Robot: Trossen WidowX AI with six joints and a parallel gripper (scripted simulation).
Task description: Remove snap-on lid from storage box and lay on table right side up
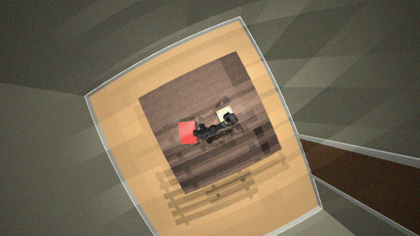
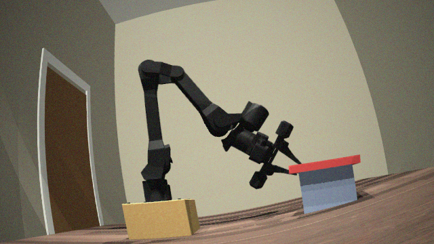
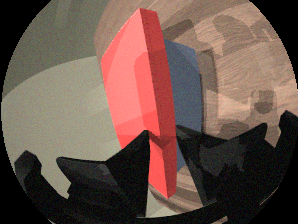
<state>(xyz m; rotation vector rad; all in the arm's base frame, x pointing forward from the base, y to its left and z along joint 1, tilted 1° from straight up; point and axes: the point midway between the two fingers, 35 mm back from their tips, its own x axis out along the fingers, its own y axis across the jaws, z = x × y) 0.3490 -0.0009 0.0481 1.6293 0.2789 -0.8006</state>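
Now: gripper tip 70 mm short of the red lid and 20 mm to the left of it. Also, from my gripper tip: blue storage box: 70 mm ahead, 60 mm below, 20 mm to the right.
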